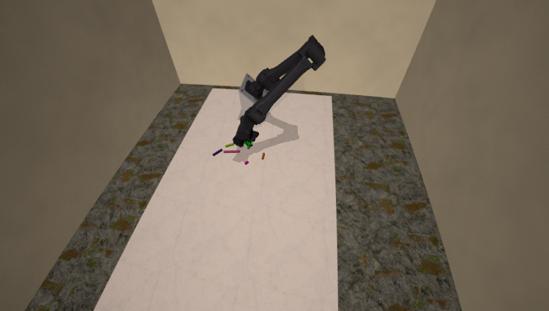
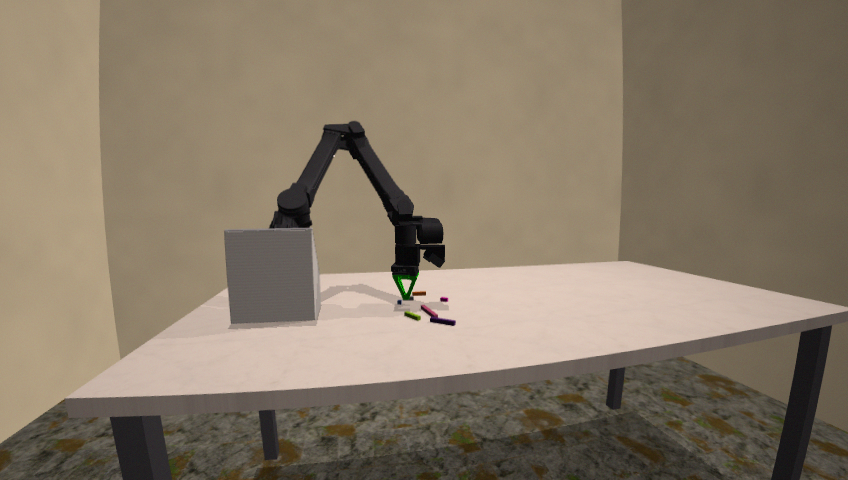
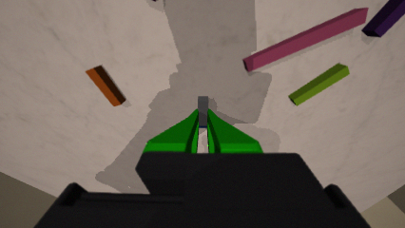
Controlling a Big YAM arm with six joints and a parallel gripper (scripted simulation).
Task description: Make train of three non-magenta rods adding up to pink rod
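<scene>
Now: the grey rod 10 mm ahead of my hand. The rest, counted from my hand: orange rod (60 mm ahead, 80 mm to the left, 20 mm below); pink rod (40 mm ahead, 100 mm to the right, 20 mm below); blue rod (20 mm behind, 10 mm to the left, 20 mm below).
</scene>
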